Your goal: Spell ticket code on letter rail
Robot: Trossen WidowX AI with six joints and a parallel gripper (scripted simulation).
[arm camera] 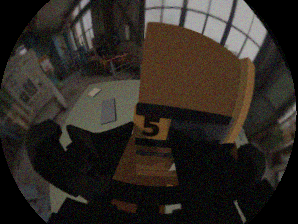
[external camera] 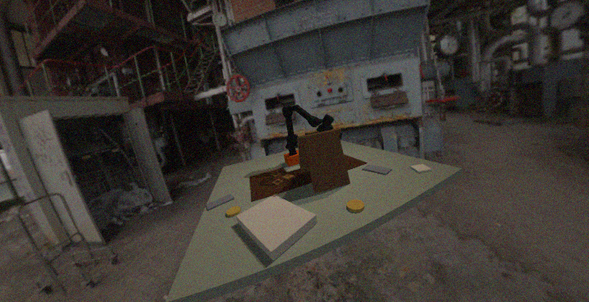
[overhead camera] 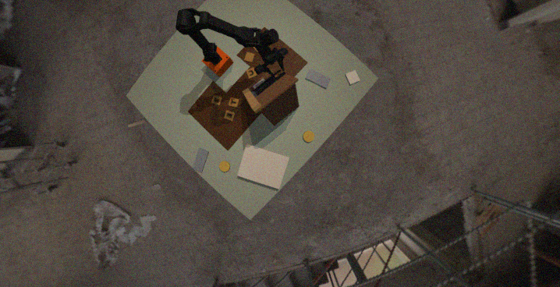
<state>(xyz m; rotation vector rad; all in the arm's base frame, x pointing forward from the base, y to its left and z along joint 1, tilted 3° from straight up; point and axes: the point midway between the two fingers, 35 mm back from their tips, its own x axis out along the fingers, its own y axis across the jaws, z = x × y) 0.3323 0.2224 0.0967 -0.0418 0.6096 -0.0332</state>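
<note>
My gripper tip is 6 cm past the white ticket, 11 cm to the left of it and 9 cm above it. The rest, counted from my gripper tip: tan tile: 28 cm behind, 5 cm to the left, 16 cm below; white slab: 34 cm ahead, 41 cm to the right, 14 cm below; brown mat: 16 cm behind, 19 cm to the right, 16 cm below.
</note>
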